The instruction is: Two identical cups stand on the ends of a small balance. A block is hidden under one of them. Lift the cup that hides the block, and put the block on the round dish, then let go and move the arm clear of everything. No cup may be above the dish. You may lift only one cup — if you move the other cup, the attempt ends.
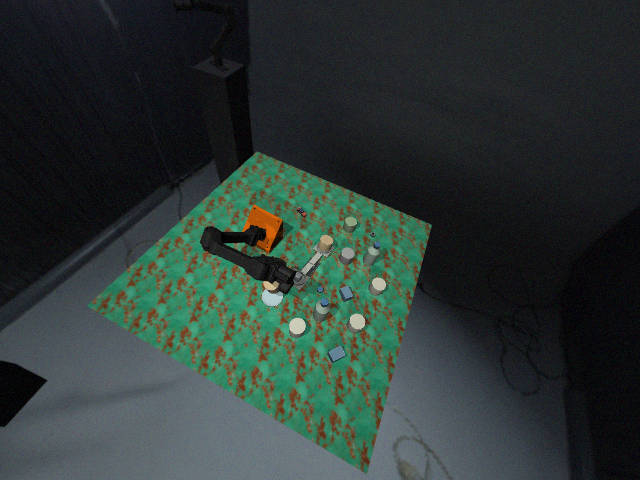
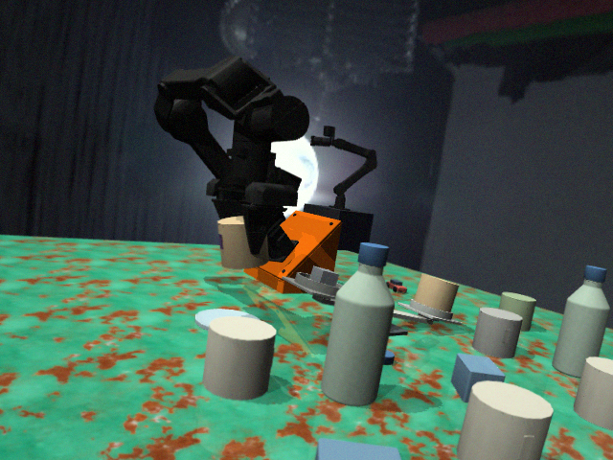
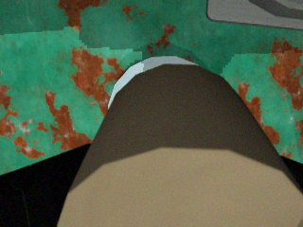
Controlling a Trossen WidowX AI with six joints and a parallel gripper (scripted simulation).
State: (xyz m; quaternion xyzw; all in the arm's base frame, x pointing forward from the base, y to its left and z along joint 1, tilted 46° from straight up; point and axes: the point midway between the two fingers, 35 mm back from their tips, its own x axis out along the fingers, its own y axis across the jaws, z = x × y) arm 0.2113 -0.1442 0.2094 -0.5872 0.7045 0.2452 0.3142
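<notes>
The small grey block lies 10 cm to the left of my gripper tip, 8 cm ahead of it and 3 cm below it. Round my gripper tip: round pale dish 11 cm below, 1 cm to the right; then small blue disc 20 cm ahead, 12 cm to the left, 11 cm below; then tiny red toy car 54 cm to the left, 10 cm below, 9 cm behind.
</notes>
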